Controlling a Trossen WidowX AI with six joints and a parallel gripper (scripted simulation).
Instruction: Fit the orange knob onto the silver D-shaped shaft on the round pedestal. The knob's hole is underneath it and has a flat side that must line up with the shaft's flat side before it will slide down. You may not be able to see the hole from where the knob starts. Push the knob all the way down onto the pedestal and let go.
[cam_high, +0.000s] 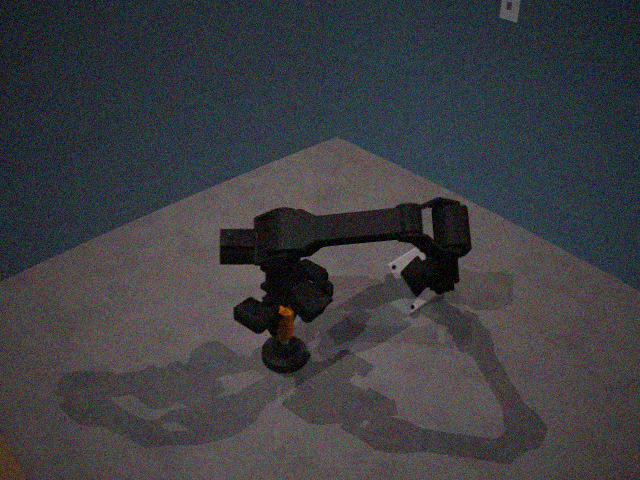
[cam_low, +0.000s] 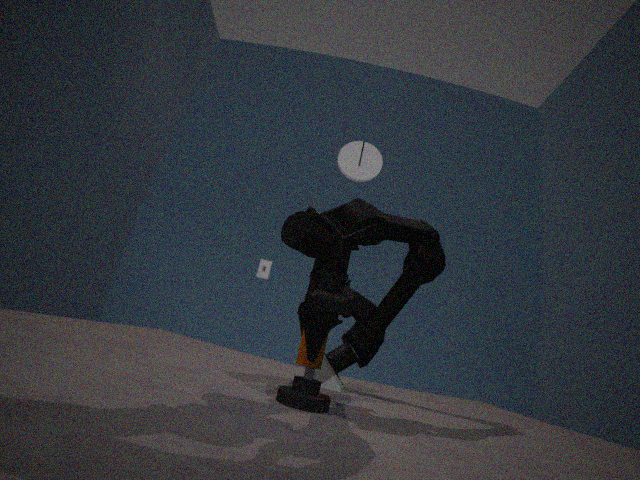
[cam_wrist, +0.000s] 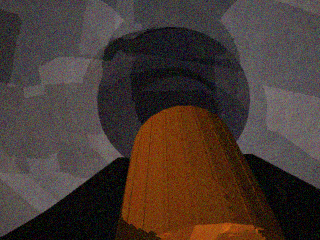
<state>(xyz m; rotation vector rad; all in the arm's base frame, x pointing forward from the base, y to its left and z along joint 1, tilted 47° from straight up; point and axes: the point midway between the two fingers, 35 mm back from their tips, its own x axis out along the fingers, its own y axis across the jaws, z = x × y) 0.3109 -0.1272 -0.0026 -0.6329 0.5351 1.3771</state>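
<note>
Right now my gripper tip is 1 cm to the right of the round pedestal and 4 cm above it. The rest, counted from my gripper tip: orange knob 3 cm above.
</note>
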